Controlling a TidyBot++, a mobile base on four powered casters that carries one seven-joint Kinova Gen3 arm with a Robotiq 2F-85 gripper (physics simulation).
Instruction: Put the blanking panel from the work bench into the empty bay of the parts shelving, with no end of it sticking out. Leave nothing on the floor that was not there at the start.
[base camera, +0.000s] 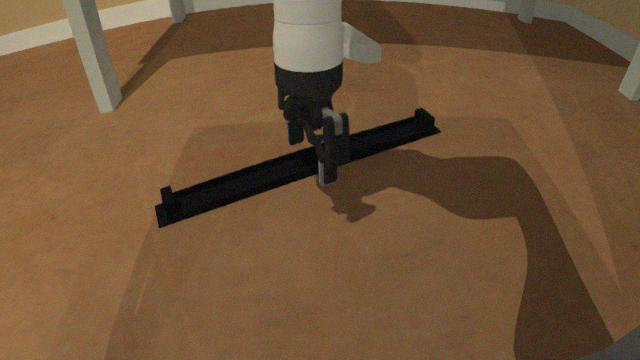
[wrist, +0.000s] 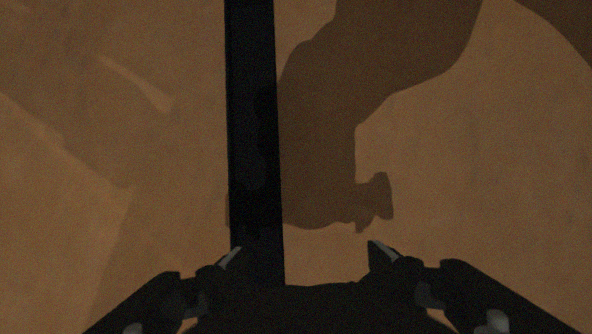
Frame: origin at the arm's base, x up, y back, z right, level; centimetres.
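Where they show: gripper, between the fingertips: (base camera: 310, 161) (wrist: 307, 257).
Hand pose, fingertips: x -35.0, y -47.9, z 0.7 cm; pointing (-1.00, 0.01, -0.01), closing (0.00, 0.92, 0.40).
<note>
Each offset is from my fingertips to the top centre of the thing. "pt": to the spot under its first point.
The blanking panel (base camera: 240, 185) (wrist: 252, 150), long, narrow and black with a short raised tab at each end, lies on the floor, slanting from left front to right back in the base camera view. My gripper (base camera: 310, 162) (wrist: 307, 257) is open and empty over the middle stretch of the panel. In the wrist view the panel runs up and down, close to the left fingertip and well away from the right one. The gripper hides part of it, and whether a finger touches it I cannot tell. The parts shelving's bay does not show.
A pale leg @(pt dx +8.3, dy -27.5, dz -43.6 cm) (base camera: 95, 60) stands at the left in the base camera view, another leg @(pt dx +2.0, dy -32.1, dz +95.2 cm) (base camera: 632, 75) at the right edge, and more at the back. A white skirting board (base camera: 230, 5) runs along the back wall. The arm's shadow falls across the floor to the right.
</note>
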